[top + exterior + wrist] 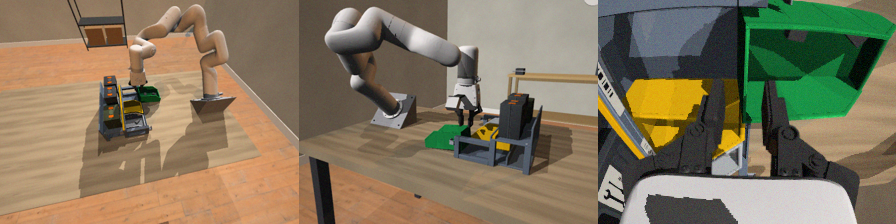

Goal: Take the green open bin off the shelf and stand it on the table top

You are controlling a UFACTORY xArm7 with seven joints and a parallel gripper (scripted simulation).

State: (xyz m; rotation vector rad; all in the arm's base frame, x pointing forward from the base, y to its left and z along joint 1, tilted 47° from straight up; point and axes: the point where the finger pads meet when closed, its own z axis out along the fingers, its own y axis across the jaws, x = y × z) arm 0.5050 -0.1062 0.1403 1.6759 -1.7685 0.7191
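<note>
Right now the green open bin is 80 mm below my hand and 80 mm behind it. The rest, counted from my hand: yellow bin 110 mm to the left, 90 mm ahead, 80 mm below; grey bin 220 mm to the left, 90 mm ahead, 80 mm below.
</note>
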